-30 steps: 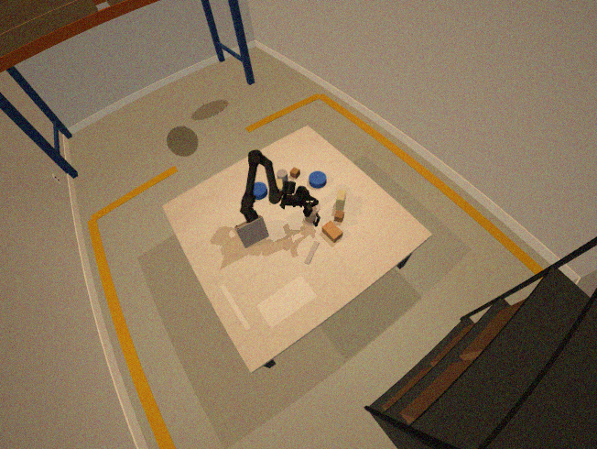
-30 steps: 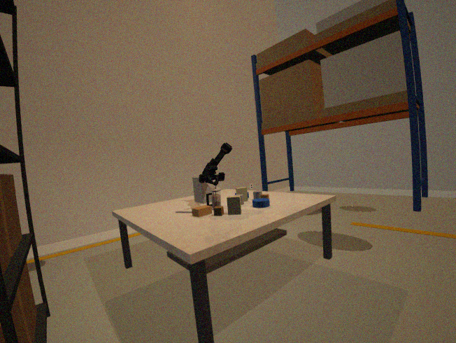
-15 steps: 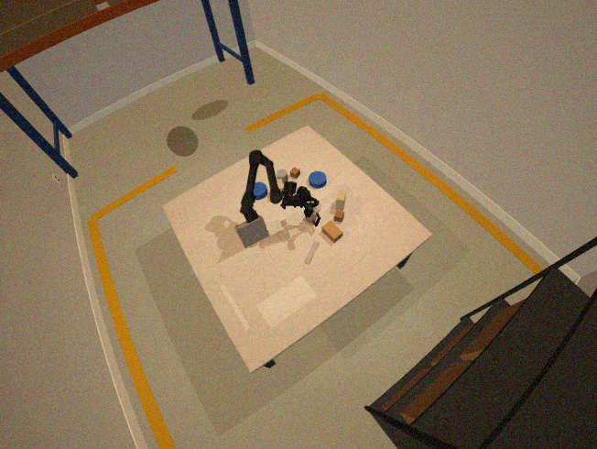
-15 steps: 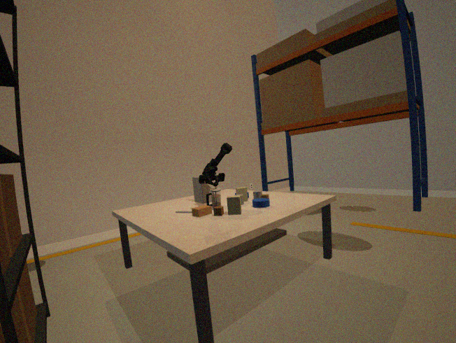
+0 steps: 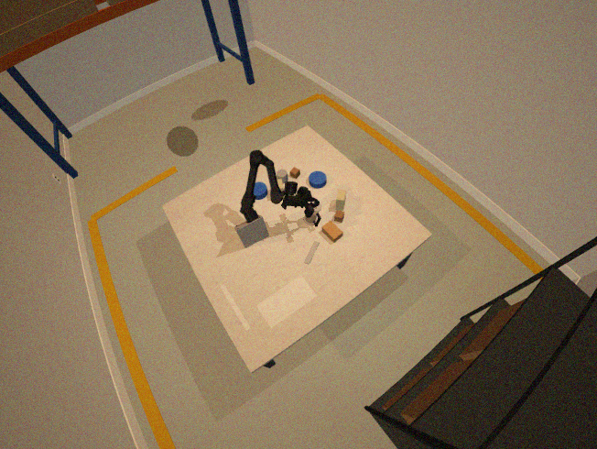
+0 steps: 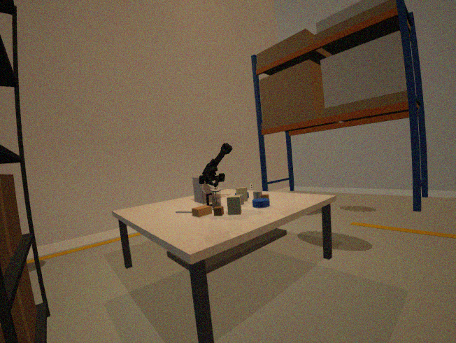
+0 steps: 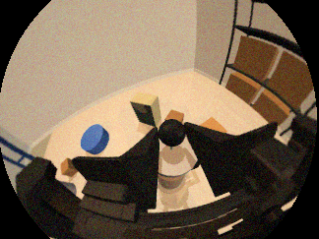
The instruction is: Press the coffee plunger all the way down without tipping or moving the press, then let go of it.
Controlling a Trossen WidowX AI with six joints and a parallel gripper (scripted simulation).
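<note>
The coffee press is 90 mm below my gripper tip and 30 mm behind it. From my gripper tip the other things lie so: grey bar 180 mm below, 170 mm behind, 160 mm to the right; then orange box 150 mm below, 130 mm to the right.
</note>
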